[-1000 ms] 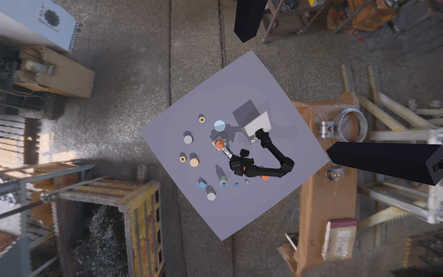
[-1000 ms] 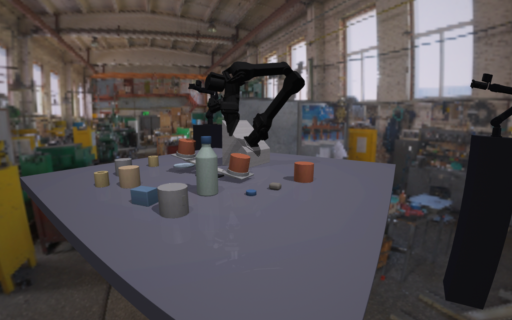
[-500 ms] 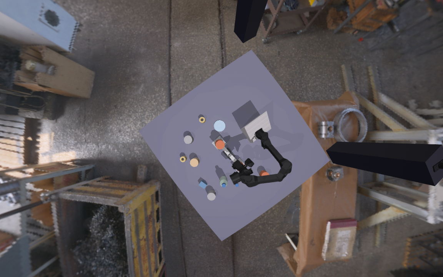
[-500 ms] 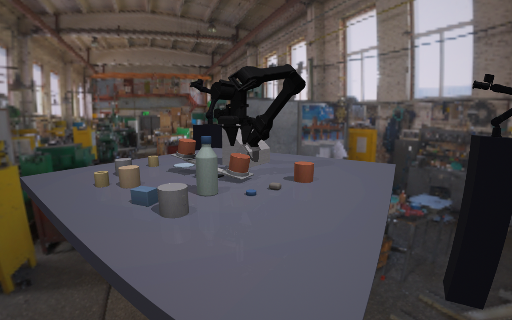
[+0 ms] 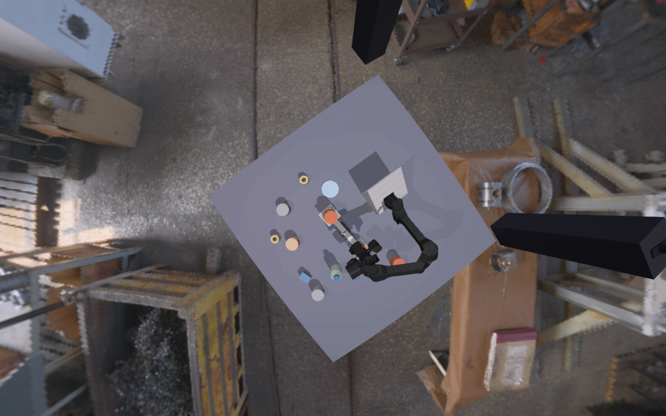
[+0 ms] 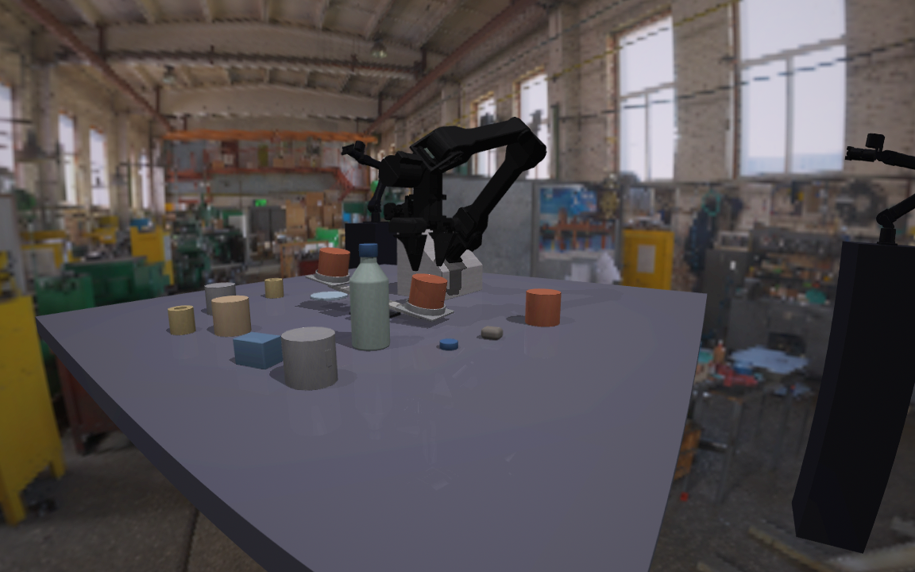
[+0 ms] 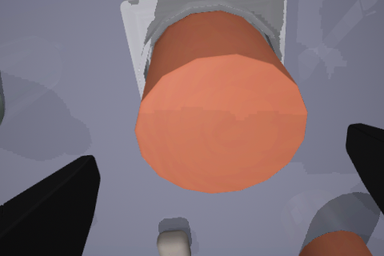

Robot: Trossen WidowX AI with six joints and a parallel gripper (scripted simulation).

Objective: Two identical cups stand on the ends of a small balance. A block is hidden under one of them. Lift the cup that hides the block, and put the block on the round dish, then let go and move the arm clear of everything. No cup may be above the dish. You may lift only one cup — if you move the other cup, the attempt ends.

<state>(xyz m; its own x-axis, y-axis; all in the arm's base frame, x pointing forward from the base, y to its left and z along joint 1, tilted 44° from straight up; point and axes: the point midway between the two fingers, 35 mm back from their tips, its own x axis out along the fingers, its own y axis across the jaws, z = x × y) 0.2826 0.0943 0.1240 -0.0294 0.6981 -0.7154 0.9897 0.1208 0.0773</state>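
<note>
The grey block lies 70 mm below my gripper tip. Also, from my gripper tip: green bottle: 180 mm ahead, 20 mm to the left; then balance: 140 mm to the right, 90 mm below, 20 mm ahead; then balance beam: 140 mm to the right, 70 mm below, 20 mm ahead.
</note>
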